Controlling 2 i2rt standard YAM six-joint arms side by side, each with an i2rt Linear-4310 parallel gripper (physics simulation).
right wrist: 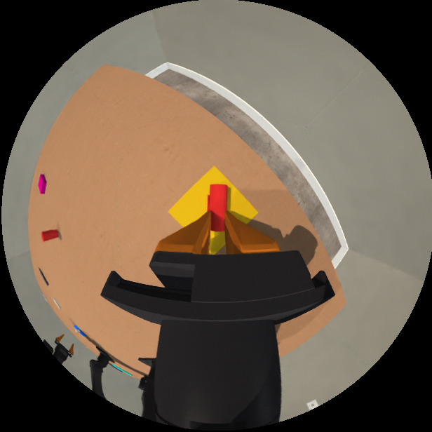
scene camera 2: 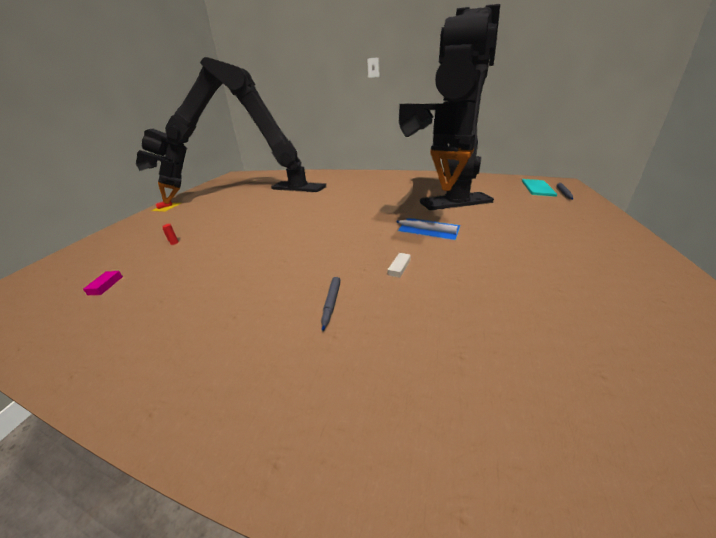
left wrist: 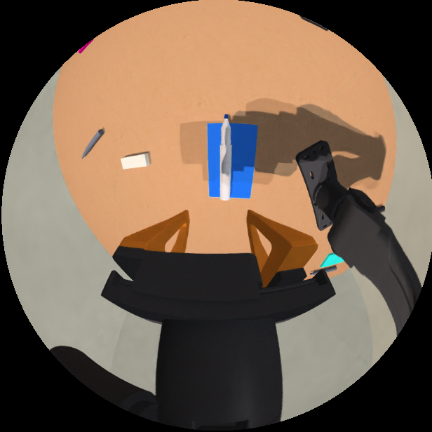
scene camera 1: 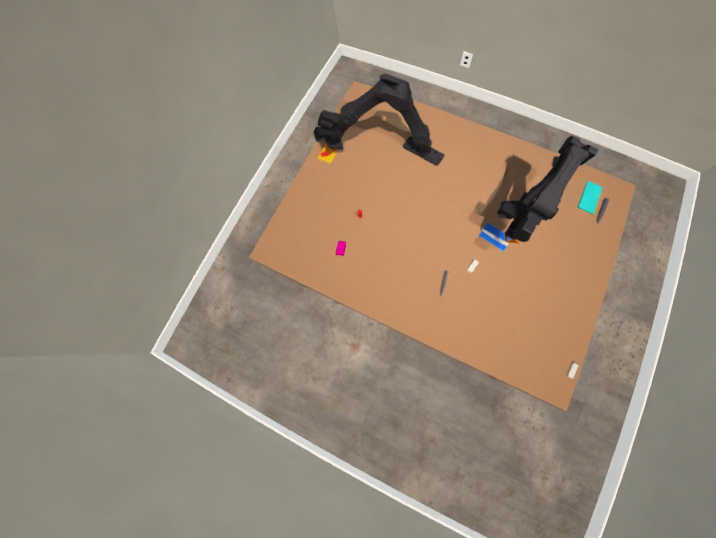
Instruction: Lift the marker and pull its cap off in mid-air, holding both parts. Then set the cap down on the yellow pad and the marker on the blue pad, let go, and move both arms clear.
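Places are measured from the left arm's base along level axes (x ahead, y left, z up), in millimetres.
Where they show: left gripper, fingertip midpoint: (scene camera 2: pixel 448 187) (scene camera 1: pixel 509 235); right gripper, fingertip midpoint: (scene camera 2: pixel 166 202) (scene camera 1: pixel 327 152); left arm's base, link origin: (scene camera 2: pixel 456 202); right arm's base, link origin: (scene camera 2: pixel 298 187) (scene camera 1: pixel 423 151).
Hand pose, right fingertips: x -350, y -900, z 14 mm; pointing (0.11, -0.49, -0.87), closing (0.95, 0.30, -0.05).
Observation:
Each offset is from my right fingertips to the centre of the thing.
The white marker @(dx +484, dy +742, dz -5 mm) (scene camera 1: pixel 494 237) (scene camera 2: pixel 428 226) (left wrist: pixel 226 160), blue tip bare, lies lengthwise on the blue pad @(dx +482, dy +753, dz -14 mm) (scene camera 1: pixel 490 241) (scene camera 2: pixel 428 233) (left wrist: pixel 245 150). My left gripper (scene camera 2: pixel 447 188) (left wrist: pixel 217 214) is open and empty above the table, beside the pad. The red cap @(dx +3, dy -8, dz -5 mm) (scene camera 1: pixel 325 153) (scene camera 2: pixel 162 205) (right wrist: pixel 218 197) lies level between the fingertips of my right gripper (scene camera 2: pixel 167 201) (right wrist: pixel 217 215), which is shut on it. The cap is over the yellow pad @(dx +5, dy -1, dz -14 mm) (scene camera 1: pixel 327 160) (scene camera 2: pixel 169 208) (right wrist: pixel 190 207), very low; whether it touches is hard to tell.
A loose red cylinder @(dx +345, dy +150, dz +10 mm) (scene camera 1: pixel 359 213) (scene camera 2: pixel 170 234) (right wrist: pixel 50 235) and a magenta block @(dx +500, dy +59, dz -7 mm) (scene camera 1: pixel 340 248) (scene camera 2: pixel 103 282) lie at the picture's left. A white block @(dx +613, dy +633, dz -8 mm) (scene camera 1: pixel 472 266) (left wrist: pixel 135 161) and a grey marker @(dx +681, dy +500, dz -7 mm) (scene camera 1: pixel 443 282) (scene camera 2: pixel 330 303) lie near the blue pad. A teal block @(dx +313, dy +1224, dz -10 mm) (scene camera 1: pixel 589 197) and dark pen @(dx +386, dy +1262, dz -5 mm) (scene camera 1: pixel 602 210) lie far right.

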